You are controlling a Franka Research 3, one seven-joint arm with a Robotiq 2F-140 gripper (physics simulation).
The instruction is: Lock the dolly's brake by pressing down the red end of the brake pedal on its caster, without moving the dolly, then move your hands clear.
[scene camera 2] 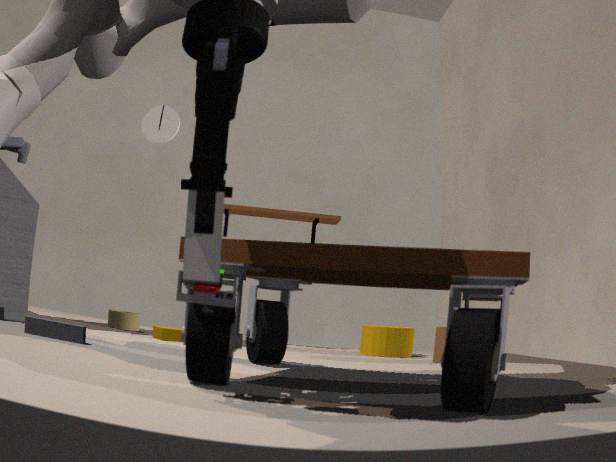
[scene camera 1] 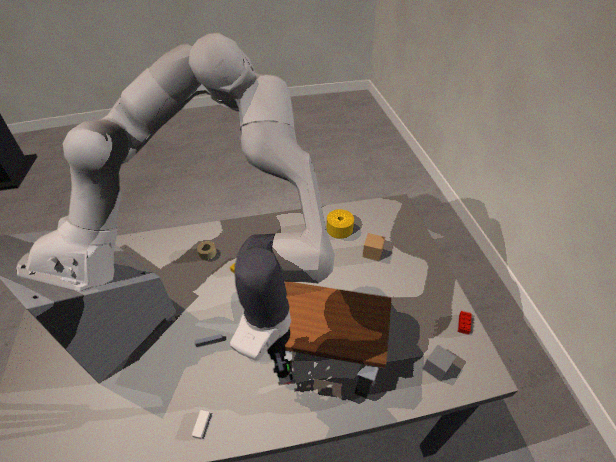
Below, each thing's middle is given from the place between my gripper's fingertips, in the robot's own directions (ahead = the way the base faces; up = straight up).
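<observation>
There is a wooden dolly (scene camera 2: 474,354), 13 cm to the left of my hand, 14 cm ahead of it and 2 cm below it. I also see a yellow cylinder (scene camera 2: 382,341), and that one is 57 cm to the left of my hand and 27 cm ahead of it, while being 6 cm lower than my hand.
</observation>
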